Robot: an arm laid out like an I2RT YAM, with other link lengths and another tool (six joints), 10 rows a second.
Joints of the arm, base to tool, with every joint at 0 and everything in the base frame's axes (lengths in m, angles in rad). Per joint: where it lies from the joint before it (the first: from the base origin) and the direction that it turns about. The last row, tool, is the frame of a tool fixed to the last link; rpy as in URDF.
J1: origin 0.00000 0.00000 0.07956 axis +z
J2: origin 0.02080 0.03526 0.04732 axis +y
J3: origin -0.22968 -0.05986 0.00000 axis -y
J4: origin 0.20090 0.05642 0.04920 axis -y
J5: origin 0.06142 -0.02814 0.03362 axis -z
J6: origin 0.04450 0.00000 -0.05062 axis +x
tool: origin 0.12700 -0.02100 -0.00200 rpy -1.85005 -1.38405 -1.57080
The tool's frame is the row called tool.
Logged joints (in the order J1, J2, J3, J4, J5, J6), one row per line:
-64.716 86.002 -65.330 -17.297 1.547 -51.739
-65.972 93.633 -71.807 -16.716 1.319 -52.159
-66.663 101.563 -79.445 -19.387 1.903 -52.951
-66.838 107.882 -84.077 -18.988 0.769 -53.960
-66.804 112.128 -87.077 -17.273 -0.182 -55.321
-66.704 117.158 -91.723 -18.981 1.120 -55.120
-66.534 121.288 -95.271 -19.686 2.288 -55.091
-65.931 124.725 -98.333 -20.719 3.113 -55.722
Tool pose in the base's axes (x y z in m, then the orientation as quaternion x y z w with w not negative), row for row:
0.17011 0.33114 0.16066 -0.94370 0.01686 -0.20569 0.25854
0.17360 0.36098 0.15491 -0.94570 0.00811 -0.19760 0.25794
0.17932 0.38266 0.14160 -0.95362 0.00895 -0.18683 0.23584
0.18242 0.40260 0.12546 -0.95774 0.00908 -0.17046 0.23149
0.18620 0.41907 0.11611 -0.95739 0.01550 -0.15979 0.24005
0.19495 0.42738 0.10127 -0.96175 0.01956 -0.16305 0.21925
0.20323 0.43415 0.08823 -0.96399 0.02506 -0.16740 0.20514
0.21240 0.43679 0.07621 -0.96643 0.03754 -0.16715 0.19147
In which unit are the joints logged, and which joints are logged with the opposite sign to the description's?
The joints are logged in degrees. Opposite sign: J1, J3, J6.
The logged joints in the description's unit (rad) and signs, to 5 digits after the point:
1.12951 1.50102 1.14022 -0.30189 0.02700 0.90302
1.15143 1.63420 1.25327 -0.29175 0.02302 0.91035
1.16349 1.77261 1.38658 -0.33837 0.03321 0.92417
1.16654 1.88290 1.46742 -0.33140 0.01342 0.94178
1.16595 1.95700 1.51978 -0.30147 -0.00318 0.96553
1.16420 2.04479 1.60087 -0.33128 0.01955 0.96203
1.16124 2.11687 1.66279 -0.34359 0.03993 0.96152
1.15071 2.17686 1.71623 -0.36161 0.05433 0.97253

